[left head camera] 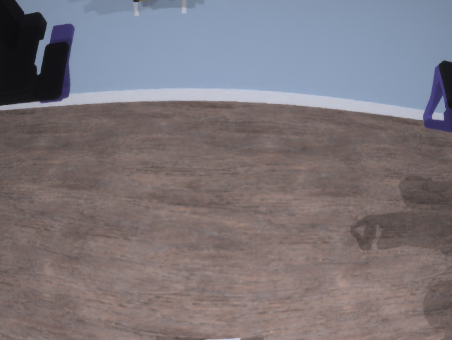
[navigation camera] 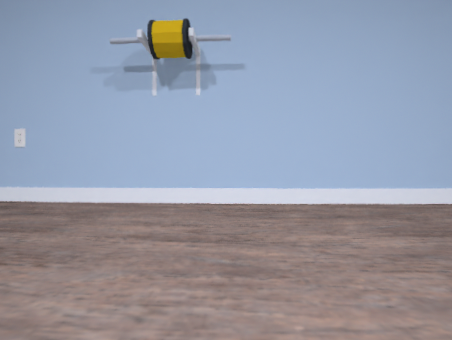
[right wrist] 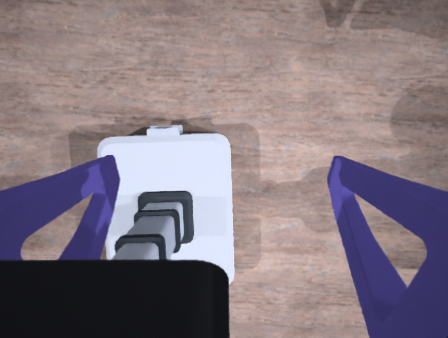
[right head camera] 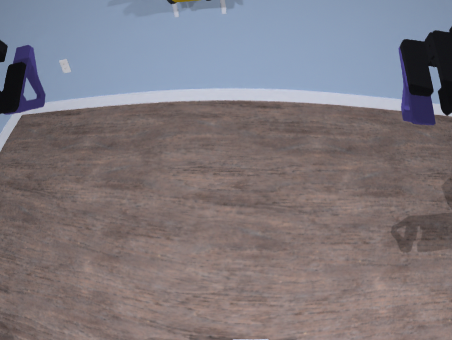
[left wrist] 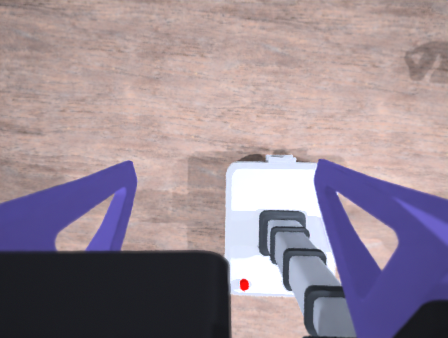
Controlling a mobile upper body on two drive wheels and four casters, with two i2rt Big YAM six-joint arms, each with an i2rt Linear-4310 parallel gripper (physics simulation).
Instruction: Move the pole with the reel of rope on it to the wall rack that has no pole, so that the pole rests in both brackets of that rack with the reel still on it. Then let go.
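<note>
In the navigation camera view, the yellow reel with black flanges sits on a grey pole at the upper left. The pole lies level in two white brackets, the left one and the right one, with the reel between them. In the head views the lower bracket ends show at the top edge, with a sliver of the reel. The rack with no pole does not show. My left gripper and my right gripper are open and empty, held above the floor, away from the pole.
A blue wall with a white baseboard stands ahead. A wall outlet is at the left. My white base with its grey column shows below the grippers, over the brown wood floor.
</note>
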